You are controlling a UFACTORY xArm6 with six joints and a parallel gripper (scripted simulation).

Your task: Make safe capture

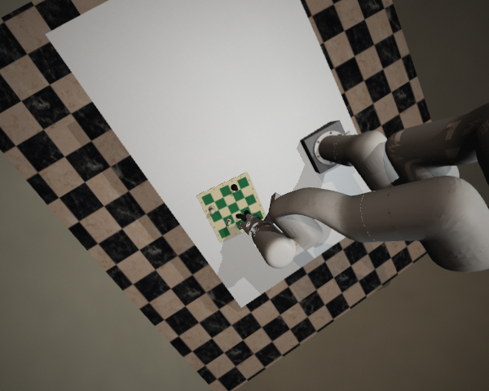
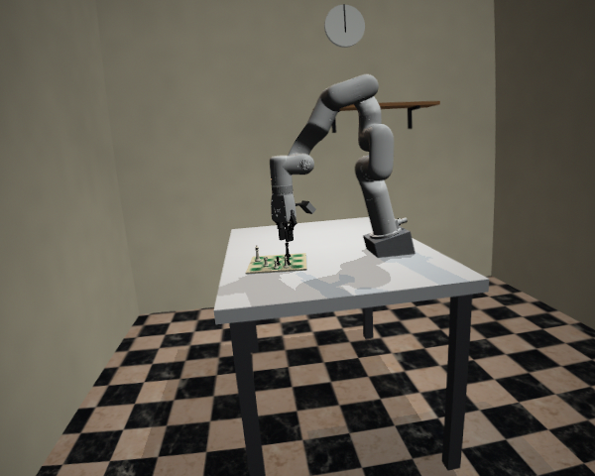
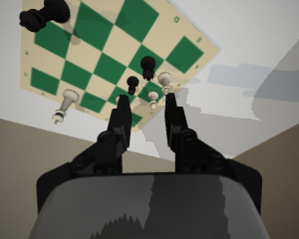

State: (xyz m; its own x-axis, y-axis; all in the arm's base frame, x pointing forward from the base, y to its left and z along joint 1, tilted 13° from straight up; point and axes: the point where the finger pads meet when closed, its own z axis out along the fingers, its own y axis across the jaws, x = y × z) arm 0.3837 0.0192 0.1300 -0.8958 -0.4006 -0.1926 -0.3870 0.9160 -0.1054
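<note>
The black pawn lies 100 mm below my hand, 40 mm ahead of it and 10 mm to the right of it. The rest, counted from my hand: green-and-cream chessboard (110 mm below, 50 mm to the right, 30 mm ahead); then white pawn (100 mm below, 50 mm ahead, 30 mm to the left); then tall black piece (110 mm to the right, 80 mm below, 20 mm behind).
</note>
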